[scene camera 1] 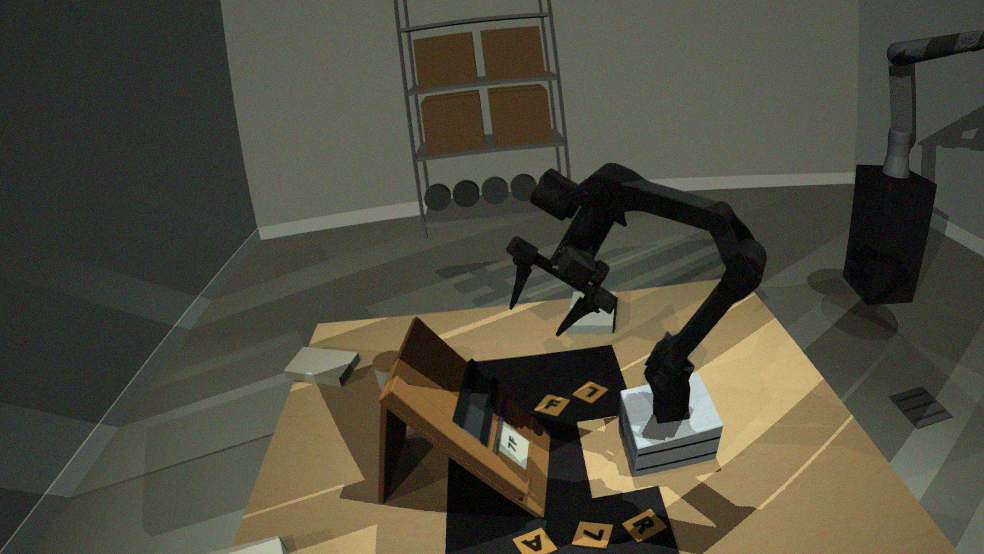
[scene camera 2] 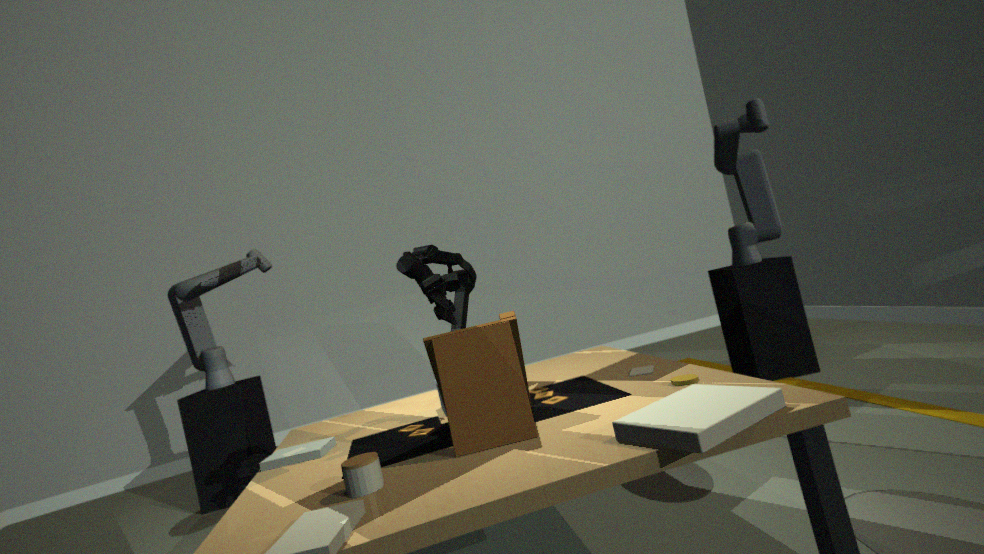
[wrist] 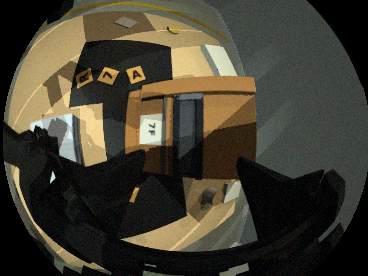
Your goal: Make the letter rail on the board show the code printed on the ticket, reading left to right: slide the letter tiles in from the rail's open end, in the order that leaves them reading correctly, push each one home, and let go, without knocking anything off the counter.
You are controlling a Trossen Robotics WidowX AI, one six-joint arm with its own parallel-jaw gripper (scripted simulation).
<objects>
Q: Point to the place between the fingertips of my gripper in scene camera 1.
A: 533,322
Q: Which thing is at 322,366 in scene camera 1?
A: A slab.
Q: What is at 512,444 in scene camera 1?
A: A white ticket.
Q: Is my gripper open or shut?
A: Open.
</objects>
